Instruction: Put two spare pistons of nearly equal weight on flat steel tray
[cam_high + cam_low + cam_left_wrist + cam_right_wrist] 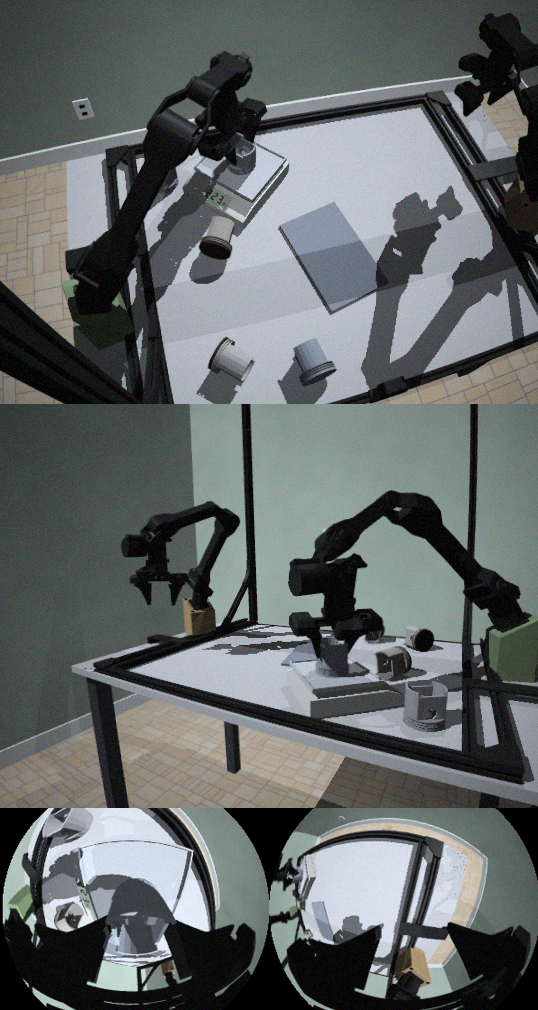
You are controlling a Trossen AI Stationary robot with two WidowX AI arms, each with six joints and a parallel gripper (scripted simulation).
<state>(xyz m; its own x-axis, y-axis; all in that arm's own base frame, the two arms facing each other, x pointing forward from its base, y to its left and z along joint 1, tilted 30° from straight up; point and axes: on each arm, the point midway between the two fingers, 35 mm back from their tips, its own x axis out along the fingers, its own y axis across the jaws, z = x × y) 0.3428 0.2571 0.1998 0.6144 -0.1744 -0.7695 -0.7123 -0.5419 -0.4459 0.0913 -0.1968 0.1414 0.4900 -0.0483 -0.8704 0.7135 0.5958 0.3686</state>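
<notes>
The white scale lies 80 mm below my left hand. Round my left hand: flat steel tray: 270 mm behind, 150 mm to the right, 120 mm below.
</notes>
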